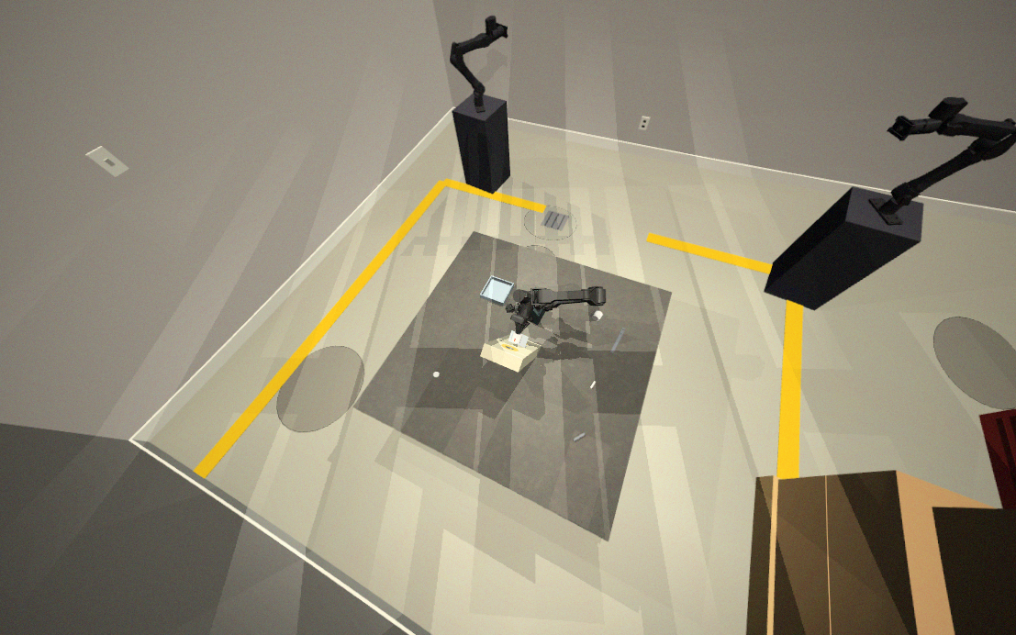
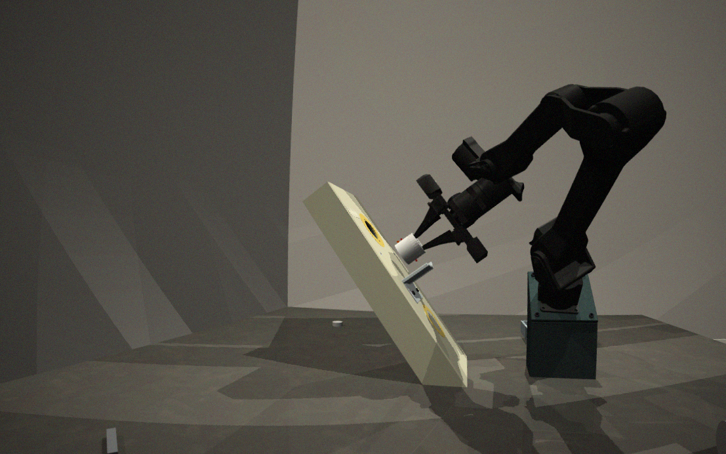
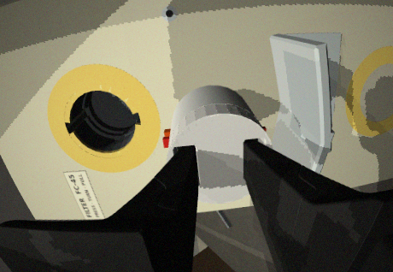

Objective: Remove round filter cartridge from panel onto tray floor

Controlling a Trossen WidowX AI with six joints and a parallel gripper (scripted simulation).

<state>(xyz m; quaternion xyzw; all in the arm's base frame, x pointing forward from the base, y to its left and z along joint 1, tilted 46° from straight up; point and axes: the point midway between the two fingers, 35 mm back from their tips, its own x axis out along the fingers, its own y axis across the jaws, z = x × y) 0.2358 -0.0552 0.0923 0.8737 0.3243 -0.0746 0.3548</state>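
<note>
Now: the round filter cartridge 1 cm below my gripper tip and 1 cm ahead of it. From my gripper tip the other things lie so: cream service panel 5 cm below, 5 cm ahead, 1 cm to the left; tray 32 cm to the right, 28 cm behind, 22 cm below.
</note>
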